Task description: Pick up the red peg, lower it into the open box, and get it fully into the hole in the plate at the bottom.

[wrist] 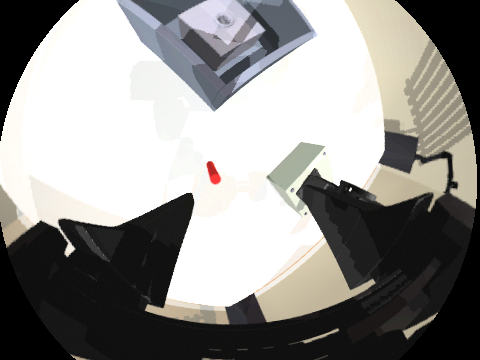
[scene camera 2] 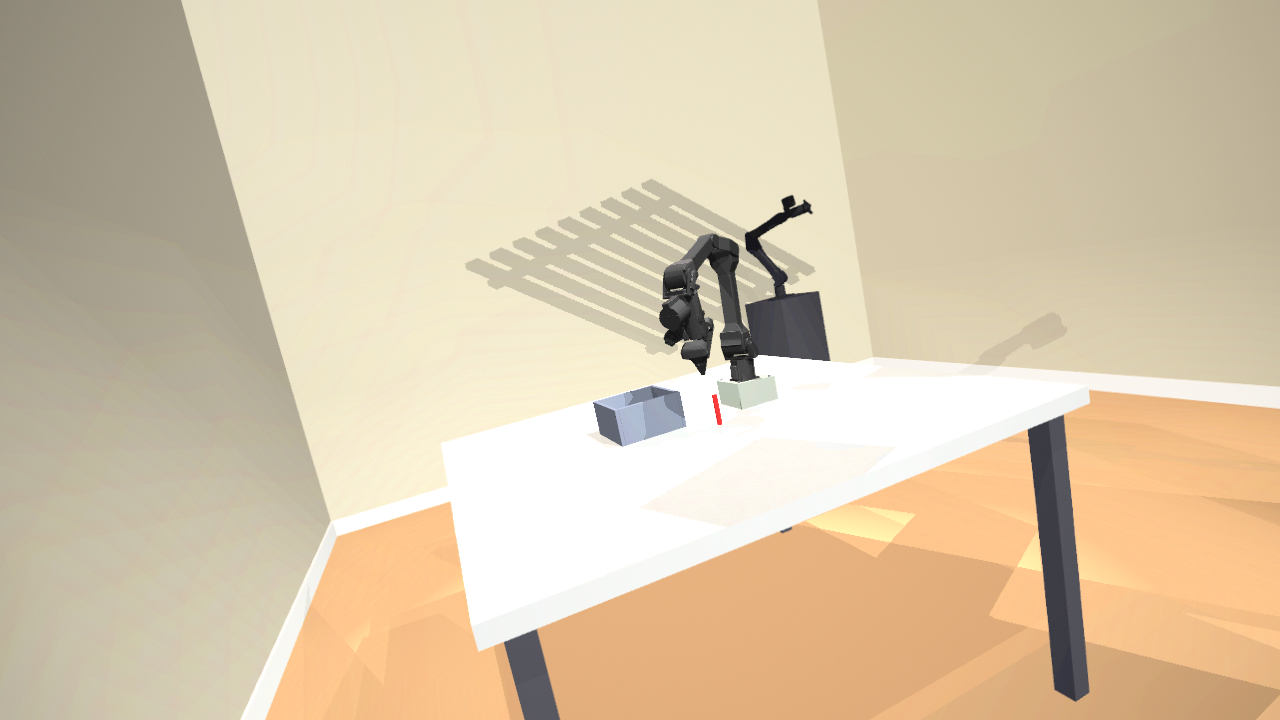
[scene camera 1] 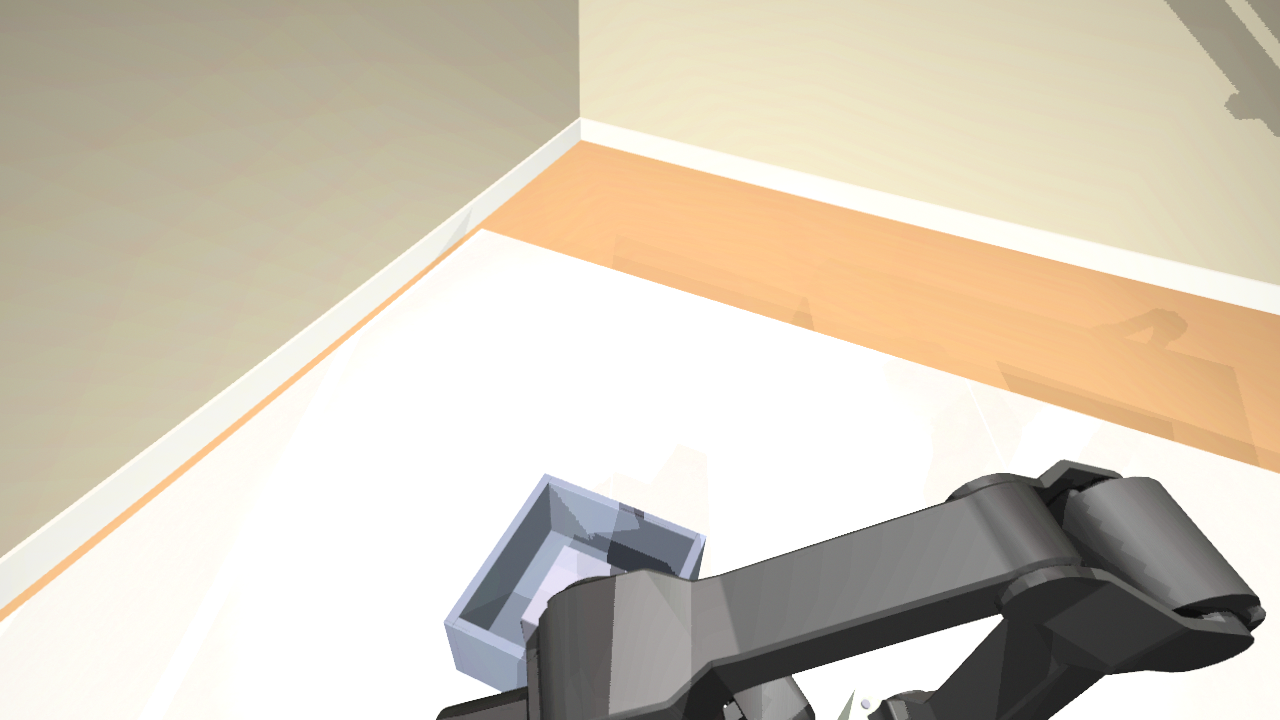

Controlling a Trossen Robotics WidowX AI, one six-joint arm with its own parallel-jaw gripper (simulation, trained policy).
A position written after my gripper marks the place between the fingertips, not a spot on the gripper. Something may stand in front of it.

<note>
I see my gripper (scene camera 2: 705,366), a grey-blue box (scene camera 1: 484,629) and a pale plate (scene camera 1: 571,565).
The grey-blue box also shows in scene camera 2 (scene camera 2: 637,415). My gripper shows as well in the wrist view (wrist: 249,194). Scene camera 2 misses the pale plate, which is hidden by the grey-blue box.
</note>
